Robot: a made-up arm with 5 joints. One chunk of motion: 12 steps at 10 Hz.
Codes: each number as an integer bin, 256 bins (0 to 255) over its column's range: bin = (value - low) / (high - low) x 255, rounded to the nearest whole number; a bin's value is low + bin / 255 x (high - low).
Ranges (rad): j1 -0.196..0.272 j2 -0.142..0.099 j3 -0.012..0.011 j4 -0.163..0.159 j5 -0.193..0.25
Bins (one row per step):
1: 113 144 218 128 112
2: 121 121 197 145 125
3: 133 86 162 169 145
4: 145 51 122 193 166
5: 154 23 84 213 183
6: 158 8 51 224 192
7: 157 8 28 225 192
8: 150 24 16 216 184
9: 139 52 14 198 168
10: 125 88 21 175 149
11: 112 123 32 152 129
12: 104 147 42 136 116
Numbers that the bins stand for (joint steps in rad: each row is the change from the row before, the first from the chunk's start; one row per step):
1: 0.01139 -0.00591 0.00766 -0.00137 0.00157
2: 0.02607 -0.02764 0.00577 0.02010 0.02416
3: 0.04809 -0.06072 0.00261 0.05040 0.05890
4: 0.07012 -0.09380 -0.00100 0.08071 0.09538
5: 0.08664 -0.12026 -0.00442 0.10596 0.12492
6: 0.09398 -0.13444 -0.00740 0.11985 0.14055
7: 0.09214 -0.13444 -0.00947 0.12112 0.14055
8: 0.07929 -0.11932 -0.01056 0.10975 0.12665
9: 0.05911 -0.09285 -0.01074 0.08702 0.09886
10: 0.03341 -0.05883 -0.01011 0.05798 0.06585
11: 0.00955 -0.02575 -0.00911 0.02894 0.03111
12: -0.00513 -0.00307 -0.00821 0.00873 0.00852

